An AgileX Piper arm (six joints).
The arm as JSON. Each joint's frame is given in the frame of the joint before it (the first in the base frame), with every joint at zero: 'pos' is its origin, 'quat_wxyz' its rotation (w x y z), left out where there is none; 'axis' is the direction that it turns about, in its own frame. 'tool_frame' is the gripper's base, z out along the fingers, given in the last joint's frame.
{
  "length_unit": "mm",
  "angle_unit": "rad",
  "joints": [
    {
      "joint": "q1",
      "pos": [
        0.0,
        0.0,
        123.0
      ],
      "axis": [
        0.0,
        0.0,
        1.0
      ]
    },
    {
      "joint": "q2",
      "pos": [
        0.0,
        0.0,
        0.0
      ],
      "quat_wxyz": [
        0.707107,
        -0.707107,
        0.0,
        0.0
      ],
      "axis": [
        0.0,
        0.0,
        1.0
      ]
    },
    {
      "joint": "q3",
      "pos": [
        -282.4,
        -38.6,
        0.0
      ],
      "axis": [
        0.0,
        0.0,
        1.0
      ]
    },
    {
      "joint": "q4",
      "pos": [
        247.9,
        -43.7,
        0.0
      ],
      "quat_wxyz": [
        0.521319,
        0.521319,
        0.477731,
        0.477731
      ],
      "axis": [
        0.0,
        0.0,
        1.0
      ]
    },
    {
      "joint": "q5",
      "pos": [
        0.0,
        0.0,
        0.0
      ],
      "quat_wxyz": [
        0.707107,
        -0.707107,
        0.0,
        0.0
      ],
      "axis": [
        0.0,
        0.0,
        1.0
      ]
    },
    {
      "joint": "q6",
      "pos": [
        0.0,
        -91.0,
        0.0
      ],
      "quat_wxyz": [
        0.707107,
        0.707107,
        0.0,
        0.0
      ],
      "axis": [
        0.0,
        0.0,
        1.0
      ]
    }
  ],
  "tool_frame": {
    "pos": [
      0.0,
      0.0,
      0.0
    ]
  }
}
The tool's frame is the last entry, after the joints.
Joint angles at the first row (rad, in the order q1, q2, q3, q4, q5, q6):
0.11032 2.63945 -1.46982 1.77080 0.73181 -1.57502
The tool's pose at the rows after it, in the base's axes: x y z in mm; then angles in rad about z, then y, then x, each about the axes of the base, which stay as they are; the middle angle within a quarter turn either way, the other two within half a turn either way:
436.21 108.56 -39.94 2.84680 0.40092 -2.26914
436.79 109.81 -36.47 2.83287 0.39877 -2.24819
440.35 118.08 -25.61 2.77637 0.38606 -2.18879
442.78 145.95 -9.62 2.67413 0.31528 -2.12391
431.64 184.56 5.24 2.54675 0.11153 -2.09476
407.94 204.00 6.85 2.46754 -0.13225 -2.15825
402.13 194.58 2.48 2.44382 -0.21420 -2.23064
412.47 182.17 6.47 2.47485 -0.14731 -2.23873
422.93 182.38 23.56 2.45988 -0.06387 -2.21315
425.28 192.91 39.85 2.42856 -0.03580 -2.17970
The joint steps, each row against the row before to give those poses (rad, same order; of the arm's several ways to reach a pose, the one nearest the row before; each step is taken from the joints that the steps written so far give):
0.00001 0.00000 0.00002 0.00003 0.00415 -0.00003
-0.00002 -0.00499 -0.00107 -0.00117 0.01789 -0.00090
0.01067 -0.01081 -0.01944 -0.01147 0.04512 0.00117
0.05177 -0.01094 -0.05330 -0.06400 0.04805 0.03701
0.07419 -0.00730 -0.06992 -0.19393 0.09571 0.09804
0.05092 -0.00523 -0.02331 -0.23666 0.10862 0.10113
-0.01102 0.00001 -0.00081 -0.12841 0.03107 0.04516
-0.03075 -0.01190 -0.00001 0.01093 -0.03664 0.01800
-0.00567 -0.03437 -0.00312 0.05603 -0.03576 -0.02044
0.01895 -0.02897 -0.00556 0.04180 -0.00454 -0.01674

